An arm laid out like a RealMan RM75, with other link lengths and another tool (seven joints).
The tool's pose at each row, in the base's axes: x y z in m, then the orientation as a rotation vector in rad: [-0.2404 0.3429 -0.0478 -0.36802 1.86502 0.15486]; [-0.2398 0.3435 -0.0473 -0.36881 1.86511 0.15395]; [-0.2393 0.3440 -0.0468 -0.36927 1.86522 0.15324]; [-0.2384 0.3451 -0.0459 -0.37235 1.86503 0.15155]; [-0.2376 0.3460 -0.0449 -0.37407 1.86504 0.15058]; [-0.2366 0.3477 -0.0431 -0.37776 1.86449 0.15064]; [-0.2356 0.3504 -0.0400 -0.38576 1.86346 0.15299]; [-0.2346 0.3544 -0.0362 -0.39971 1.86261 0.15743]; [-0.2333 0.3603 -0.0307 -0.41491 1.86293 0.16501]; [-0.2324 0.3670 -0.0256 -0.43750 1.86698 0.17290]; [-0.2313 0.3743 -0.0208 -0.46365 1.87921 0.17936]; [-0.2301 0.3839 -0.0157 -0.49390 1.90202 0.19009]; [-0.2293 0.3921 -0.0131 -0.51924 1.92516 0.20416]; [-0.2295 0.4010 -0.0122 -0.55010 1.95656 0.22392]
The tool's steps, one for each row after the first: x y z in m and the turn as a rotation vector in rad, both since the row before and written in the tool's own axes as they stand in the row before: [-0.0007 0.0003 0.0006 0.00022 0.00029 -0.00097]; [-0.0007 0.0003 0.0004 0.00025 0.00024 -0.00064]; [-0.0013 0.0007 0.0008 -0.00041 0.00044 -0.00295]; [-0.0013 0.0005 0.0007 -0.00022 0.00037 -0.00164]; [-0.0023 0.0011 0.0008 -0.00192 0.00002 -0.00255]; [-0.0037 0.0019 0.0007 -0.00569 -0.00001 -0.00440]; [-0.0046 0.0031 0.0008 -0.01021 0.00092 -0.00733]; [-0.0067 0.0046 0.0012 -0.01307 0.00199 -0.00637]; [-0.0064 0.0054 0.0012 -0.01725 0.00693 -0.01041]; [-0.0064 0.0058 0.0018 -0.01847 0.01579 -0.01176]; [-0.0073 0.0078 0.0025 -0.02399 0.02643 -0.01004]; [-0.0047 0.0068 0.0026 -0.02373 0.02553 -0.00499]; [-0.0031 0.0079 0.0028 -0.03072 0.03406 -0.00398]
